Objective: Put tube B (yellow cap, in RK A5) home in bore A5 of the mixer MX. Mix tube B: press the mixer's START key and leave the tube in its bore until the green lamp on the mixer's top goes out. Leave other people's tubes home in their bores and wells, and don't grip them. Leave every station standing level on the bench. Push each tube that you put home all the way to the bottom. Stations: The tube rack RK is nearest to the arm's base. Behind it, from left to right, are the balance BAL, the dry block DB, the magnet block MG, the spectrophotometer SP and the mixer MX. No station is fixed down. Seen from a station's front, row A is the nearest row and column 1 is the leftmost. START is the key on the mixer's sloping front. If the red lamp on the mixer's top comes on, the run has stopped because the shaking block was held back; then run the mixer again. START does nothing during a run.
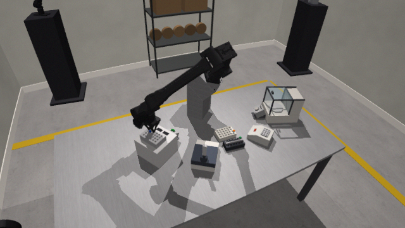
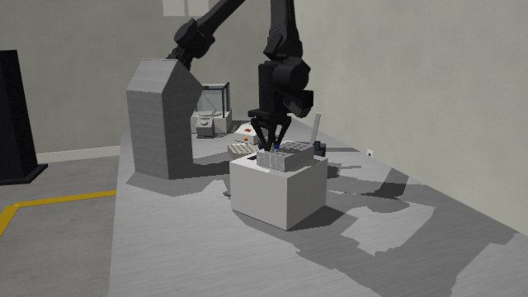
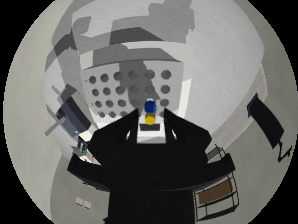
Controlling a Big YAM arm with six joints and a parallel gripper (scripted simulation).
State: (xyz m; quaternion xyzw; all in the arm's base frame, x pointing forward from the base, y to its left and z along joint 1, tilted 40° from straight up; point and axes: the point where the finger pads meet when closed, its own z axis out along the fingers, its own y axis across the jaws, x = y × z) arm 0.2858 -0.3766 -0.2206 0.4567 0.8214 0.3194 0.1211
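Now: the grey shaking block 4 cm ahead of my hand and 3 cm below it. From my hand the other things lie so: black magnet block (9 cm ahead, 50 cm to the left, 16 cm below); green start key (8 cm behind, 14 cm to the left, 11 cm below); tube rack RK (2 cm behind, 48 cm to the left, 16 cm below).
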